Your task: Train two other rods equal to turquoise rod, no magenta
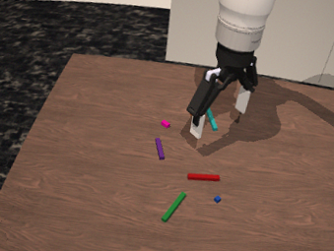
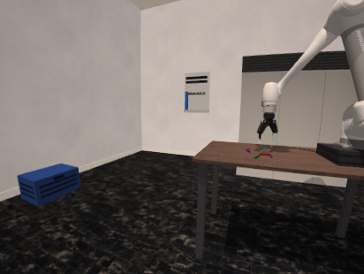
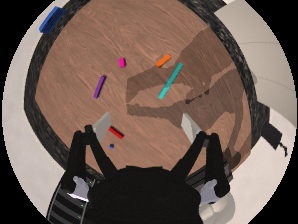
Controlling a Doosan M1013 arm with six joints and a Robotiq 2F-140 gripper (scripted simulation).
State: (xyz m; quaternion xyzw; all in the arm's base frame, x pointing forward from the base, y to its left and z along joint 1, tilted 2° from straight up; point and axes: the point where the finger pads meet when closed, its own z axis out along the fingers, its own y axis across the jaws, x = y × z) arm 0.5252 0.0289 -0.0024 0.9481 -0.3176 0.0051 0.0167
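My gripper is now 70 mm short of the orange rod, 100 mm to the left of it and 70 mm above it. From my hand the other things lie so: turquoise rod (20 mm ahead, 90 mm to the right, 70 mm below); red rod (120 mm to the left, 70 mm below); magenta rod (130 mm ahead, 20 mm to the right, 70 mm below).
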